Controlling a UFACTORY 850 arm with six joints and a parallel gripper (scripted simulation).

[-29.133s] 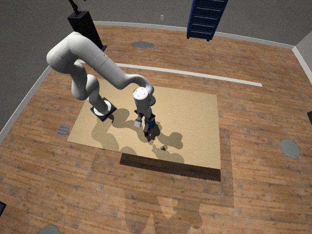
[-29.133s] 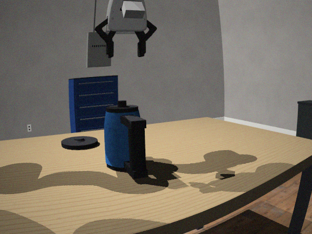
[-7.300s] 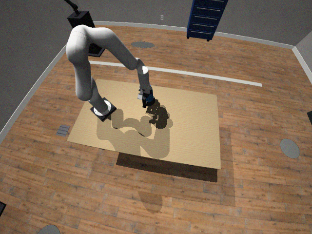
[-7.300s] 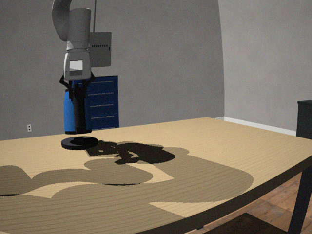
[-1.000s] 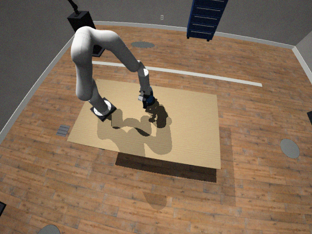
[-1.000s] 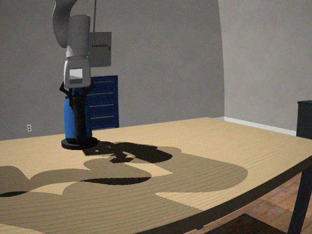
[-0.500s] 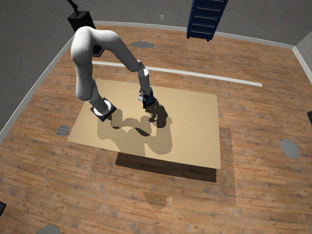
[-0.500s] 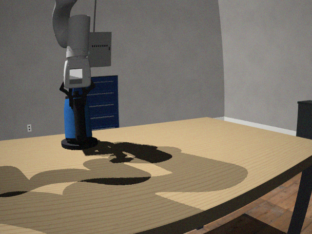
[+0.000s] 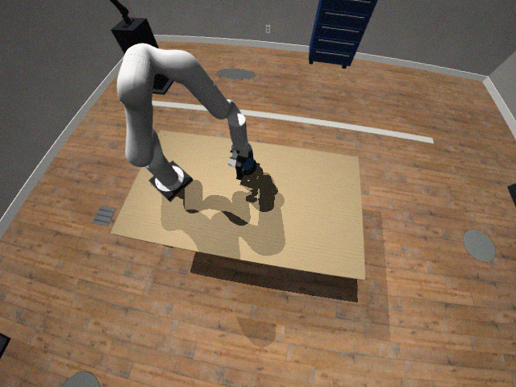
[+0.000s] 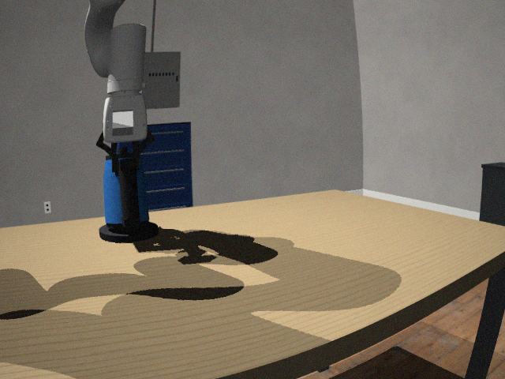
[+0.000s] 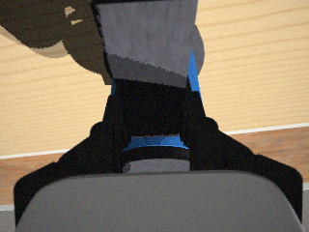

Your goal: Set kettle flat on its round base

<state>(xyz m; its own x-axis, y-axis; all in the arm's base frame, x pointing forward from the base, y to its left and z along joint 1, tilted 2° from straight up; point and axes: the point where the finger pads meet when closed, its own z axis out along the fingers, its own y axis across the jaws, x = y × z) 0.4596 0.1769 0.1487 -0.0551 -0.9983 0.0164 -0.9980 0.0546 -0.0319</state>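
Right now the blue kettle is 20 mm to the left of my hand and 50 mm below it. From my hand the other things lie so: round kettle base 50 mm to the left, 150 mm below.
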